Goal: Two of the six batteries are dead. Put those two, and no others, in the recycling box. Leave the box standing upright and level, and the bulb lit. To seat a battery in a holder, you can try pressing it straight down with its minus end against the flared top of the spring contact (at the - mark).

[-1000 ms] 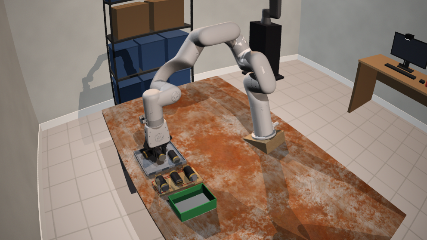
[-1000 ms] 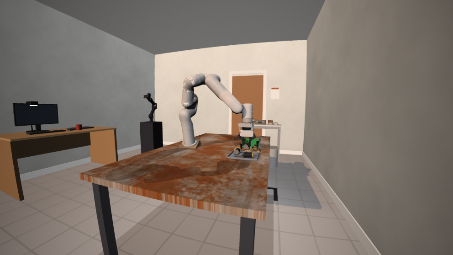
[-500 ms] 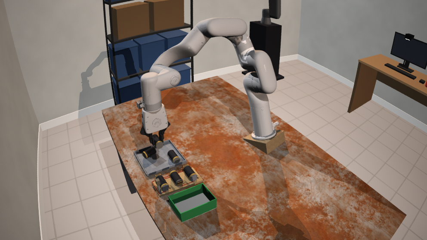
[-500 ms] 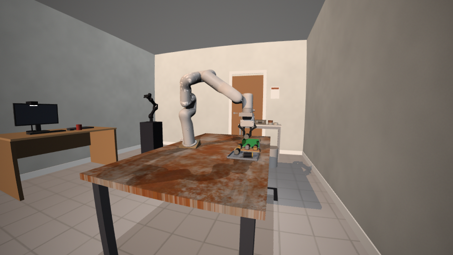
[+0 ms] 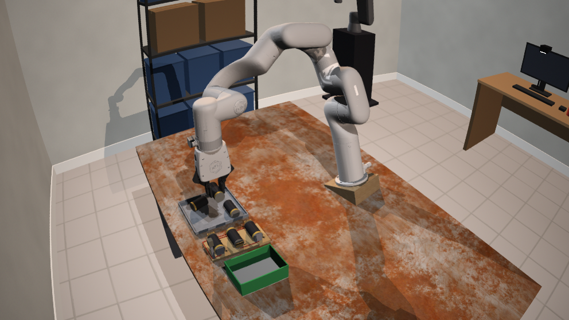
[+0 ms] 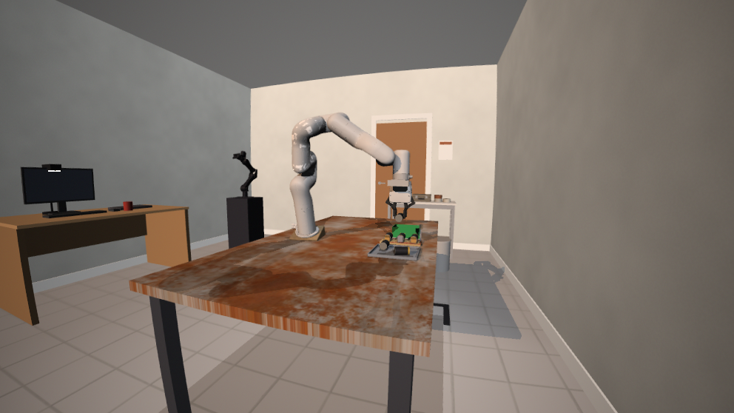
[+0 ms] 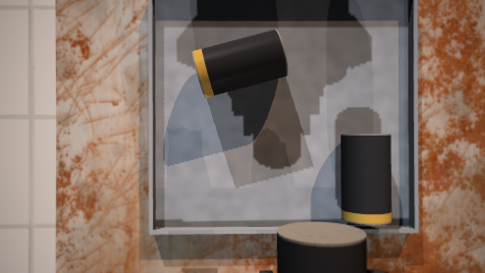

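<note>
My hand is 25 cm to the right of the green recycling box, 14 cm above it and 2 cm short of it. Also, from my hand: grey tray: 15 cm below, 9 cm to the right, 1 cm behind.
</note>
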